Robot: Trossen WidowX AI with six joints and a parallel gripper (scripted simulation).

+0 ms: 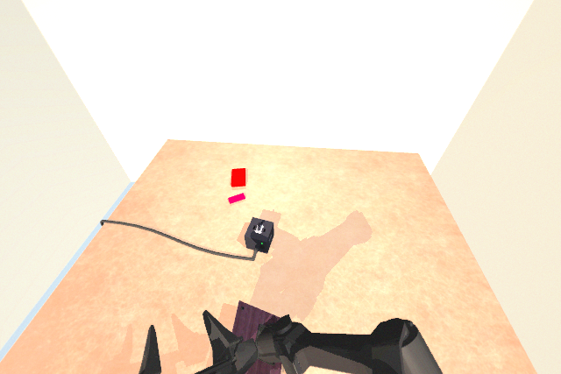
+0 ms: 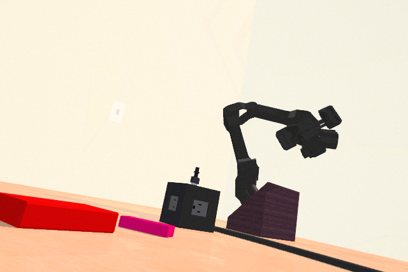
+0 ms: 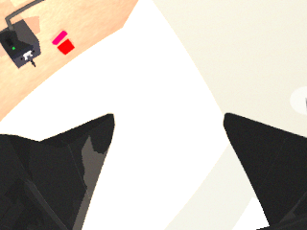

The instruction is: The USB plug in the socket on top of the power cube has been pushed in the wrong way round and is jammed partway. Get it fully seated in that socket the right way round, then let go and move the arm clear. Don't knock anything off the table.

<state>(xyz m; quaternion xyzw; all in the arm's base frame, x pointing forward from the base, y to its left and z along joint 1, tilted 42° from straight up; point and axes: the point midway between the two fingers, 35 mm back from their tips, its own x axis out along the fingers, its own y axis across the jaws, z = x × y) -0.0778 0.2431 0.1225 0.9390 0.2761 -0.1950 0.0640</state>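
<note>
Right now the USB plug is 330 mm ahead of my gripper tip, 230 mm below it and 30 mm to the right of it. Round my gripper tip: red block: 610 mm ahead, 310 mm below, 130 mm to the left; then pink block: 500 mm ahead, 320 mm below, 110 mm to the left.
</note>
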